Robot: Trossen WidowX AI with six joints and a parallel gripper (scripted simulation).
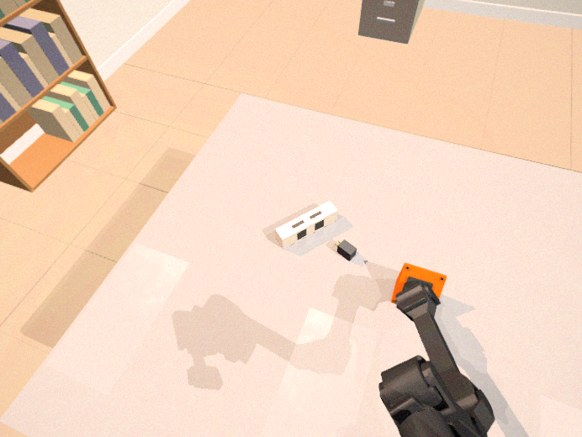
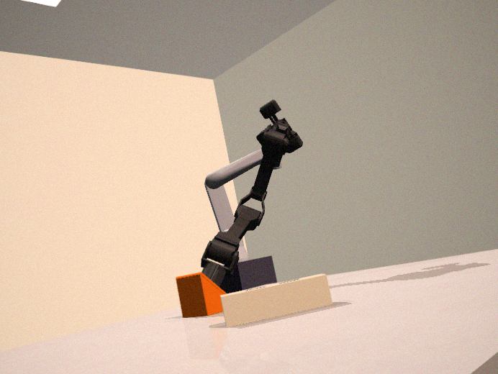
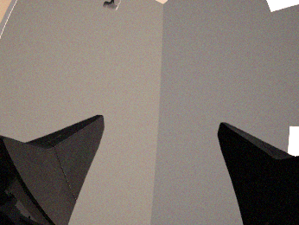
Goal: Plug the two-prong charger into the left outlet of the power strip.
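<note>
My gripper tip is now 29 cm short of the dark grey charger, 61 cm to the left of it and 55 cm above it.
</note>
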